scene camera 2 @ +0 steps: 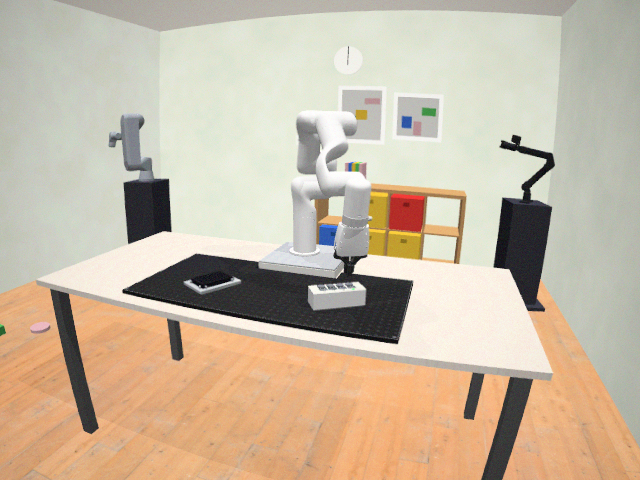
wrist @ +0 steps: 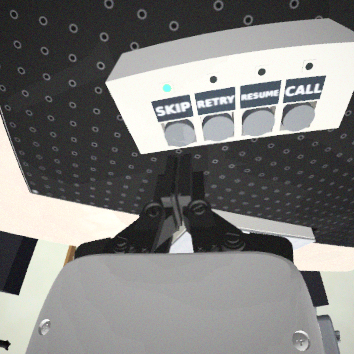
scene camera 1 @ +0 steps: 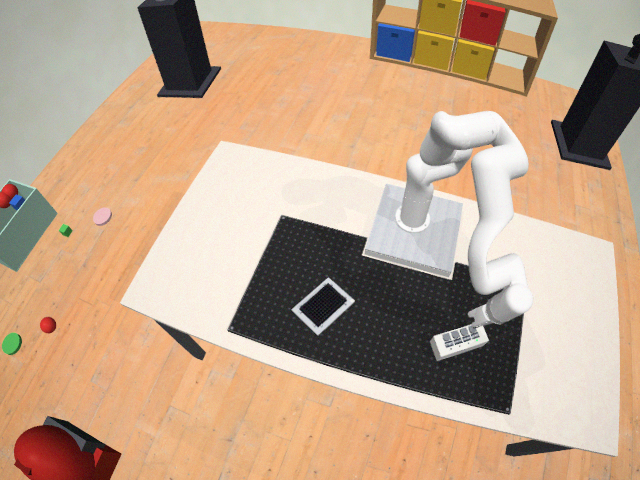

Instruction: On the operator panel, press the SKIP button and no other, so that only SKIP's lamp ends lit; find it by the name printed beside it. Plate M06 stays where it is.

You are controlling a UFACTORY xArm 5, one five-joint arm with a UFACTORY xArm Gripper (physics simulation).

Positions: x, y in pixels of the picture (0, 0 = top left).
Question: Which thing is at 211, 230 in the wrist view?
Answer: My gripper.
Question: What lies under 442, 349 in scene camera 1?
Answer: An operator panel.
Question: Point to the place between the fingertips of my gripper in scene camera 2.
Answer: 348, 274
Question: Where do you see an operator panel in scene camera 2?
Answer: At 348, 296
